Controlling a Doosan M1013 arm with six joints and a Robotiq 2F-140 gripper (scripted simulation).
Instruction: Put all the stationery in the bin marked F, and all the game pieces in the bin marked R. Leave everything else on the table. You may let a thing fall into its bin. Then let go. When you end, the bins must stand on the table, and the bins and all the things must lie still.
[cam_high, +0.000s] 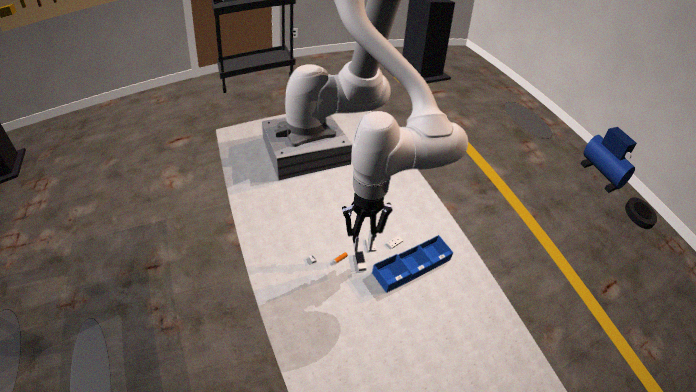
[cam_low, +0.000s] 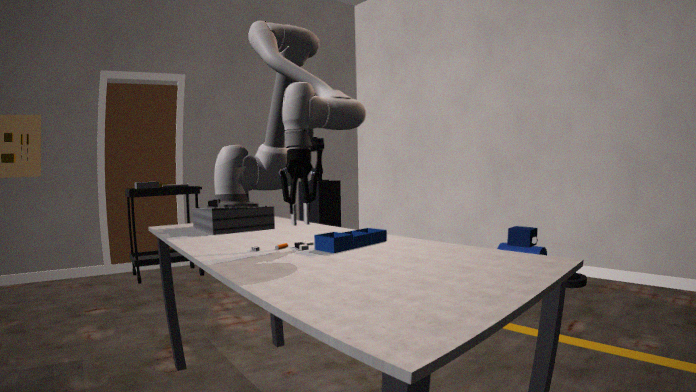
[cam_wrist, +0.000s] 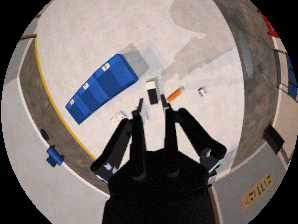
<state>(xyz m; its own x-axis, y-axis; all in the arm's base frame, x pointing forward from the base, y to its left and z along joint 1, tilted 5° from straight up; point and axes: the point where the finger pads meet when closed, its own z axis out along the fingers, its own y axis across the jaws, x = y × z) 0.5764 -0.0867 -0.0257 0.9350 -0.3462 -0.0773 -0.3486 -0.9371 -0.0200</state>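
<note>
The black piece is 10 mm ahead of my hand and 100 mm below it. Round my hand: orange cylinder: 40 mm behind, 50 mm to the right, 100 mm below; then grey-white piece: 80 mm behind, 130 mm to the right, 100 mm below; then white domino tile: 10 mm behind, 140 mm to the left, 100 mm below.
</note>
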